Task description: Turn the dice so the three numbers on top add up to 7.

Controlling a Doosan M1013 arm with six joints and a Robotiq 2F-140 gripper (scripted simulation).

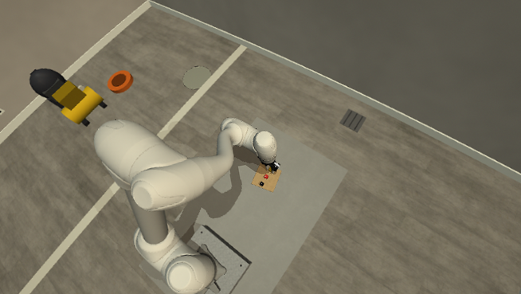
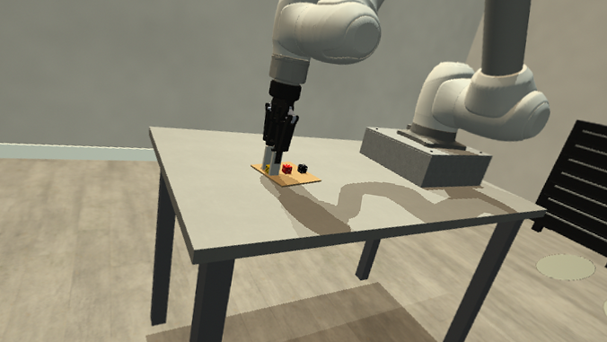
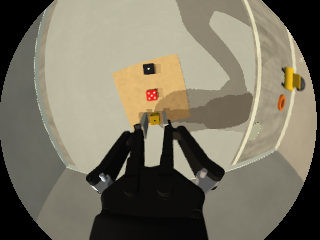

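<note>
Now: the yellow die 3 cm below my hand. The rest, counted from my hand: tan mat (5 cm behind, 1 cm to the right, 4 cm below); then red die (5 cm behind, 1 cm to the right, 3 cm below); then small white die (10 cm behind, 2 cm to the right, 3 cm below).
</note>
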